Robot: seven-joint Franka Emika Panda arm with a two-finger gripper.
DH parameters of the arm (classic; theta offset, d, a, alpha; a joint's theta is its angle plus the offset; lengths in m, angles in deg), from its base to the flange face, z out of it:
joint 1: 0 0.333 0 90
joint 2: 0 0 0 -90
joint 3: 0 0.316 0.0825 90
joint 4: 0 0 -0.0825 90
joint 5: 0 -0.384 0 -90
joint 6: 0 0 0.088 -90
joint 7: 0 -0.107 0 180
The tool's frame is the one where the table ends.
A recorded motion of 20 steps. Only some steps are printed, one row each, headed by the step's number.
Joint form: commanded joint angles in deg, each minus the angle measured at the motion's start. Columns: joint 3, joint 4, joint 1, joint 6, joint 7, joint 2, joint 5.
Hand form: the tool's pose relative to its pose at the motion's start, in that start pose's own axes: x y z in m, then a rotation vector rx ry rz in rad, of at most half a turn. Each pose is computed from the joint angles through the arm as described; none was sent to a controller.
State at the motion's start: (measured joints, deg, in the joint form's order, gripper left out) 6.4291 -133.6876 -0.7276 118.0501 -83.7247 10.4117 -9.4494
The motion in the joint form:
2: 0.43 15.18 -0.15 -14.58 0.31 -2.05 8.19
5: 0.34 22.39 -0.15 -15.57 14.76 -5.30 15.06
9: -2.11 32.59 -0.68 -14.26 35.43 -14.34 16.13
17: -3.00 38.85 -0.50 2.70 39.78 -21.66 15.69
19: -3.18 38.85 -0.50 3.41 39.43 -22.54 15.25
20: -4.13 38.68 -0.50 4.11 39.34 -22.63 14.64
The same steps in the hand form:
2: -0.0071 -0.0239 -0.0855 -0.0397 0.1193 -0.0814
5: 0.0008 -0.0483 -0.1181 -0.0266 0.2325 -0.3613
9: 0.0355 -0.1011 -0.1265 -0.0268 0.2434 -0.6762
17: 0.0444 -0.1643 -0.1374 0.2285 0.3474 -0.7623
19: 0.0474 -0.1686 -0.1294 0.2302 0.3381 -0.7517
20: 0.0568 -0.1686 -0.1293 0.2400 0.3360 -0.7312

